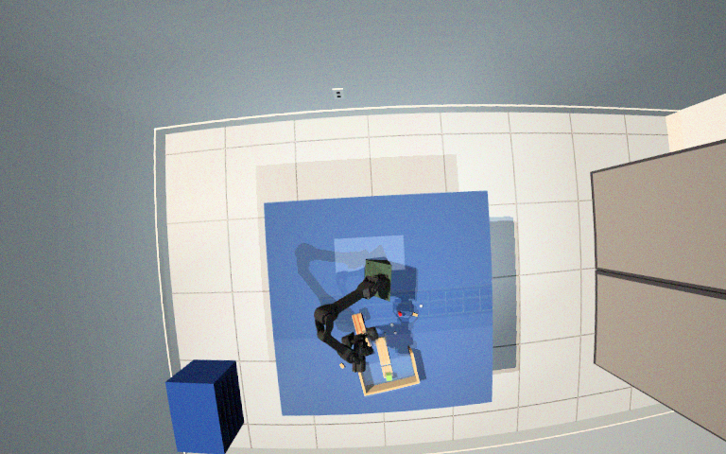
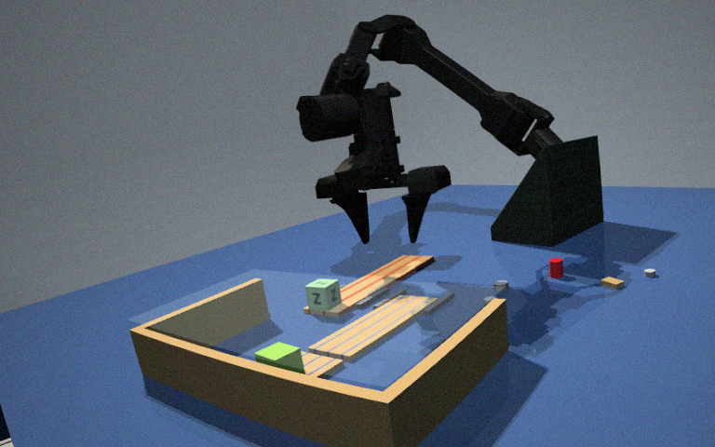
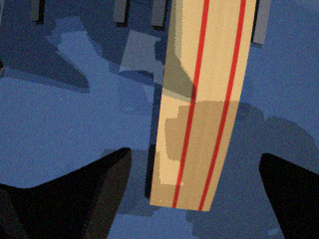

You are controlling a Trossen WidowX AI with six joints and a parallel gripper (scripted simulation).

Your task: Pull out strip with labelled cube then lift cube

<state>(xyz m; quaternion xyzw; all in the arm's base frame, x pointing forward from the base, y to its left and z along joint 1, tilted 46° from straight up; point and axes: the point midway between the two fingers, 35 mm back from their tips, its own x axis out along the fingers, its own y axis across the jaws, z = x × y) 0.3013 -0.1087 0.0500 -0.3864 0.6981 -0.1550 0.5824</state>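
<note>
Right now my gripper tip is 14 cm short of the cube, 3 cm to the right of it and 3 cm above it. Also, from my gripper tip: red cylinder 22 cm to the left, 8 cm behind, 4 cm below.
</note>
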